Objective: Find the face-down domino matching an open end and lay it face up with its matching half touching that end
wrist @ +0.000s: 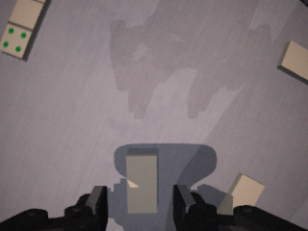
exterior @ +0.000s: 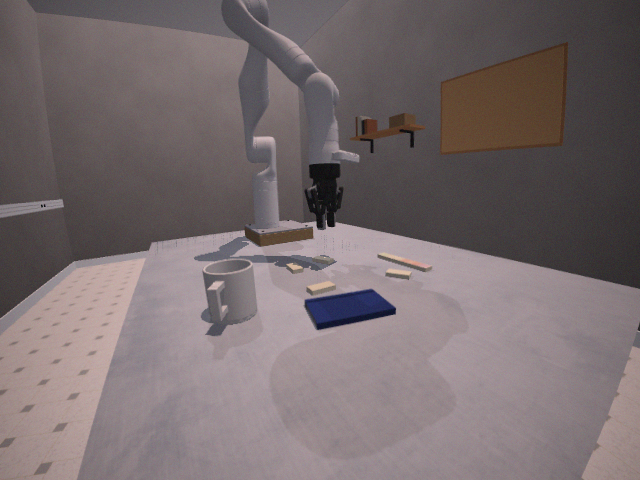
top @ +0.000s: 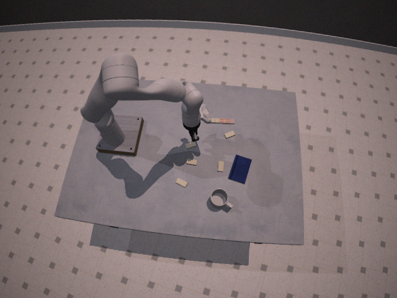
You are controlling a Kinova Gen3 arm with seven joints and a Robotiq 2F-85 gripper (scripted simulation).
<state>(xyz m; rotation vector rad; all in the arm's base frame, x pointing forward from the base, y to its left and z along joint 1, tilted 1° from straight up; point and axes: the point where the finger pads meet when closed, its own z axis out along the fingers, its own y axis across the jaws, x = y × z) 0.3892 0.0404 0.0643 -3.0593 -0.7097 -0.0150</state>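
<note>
The cream domino lies 10 mm behind my hand, 10 mm to the right of it and 100 mm below it.
</note>
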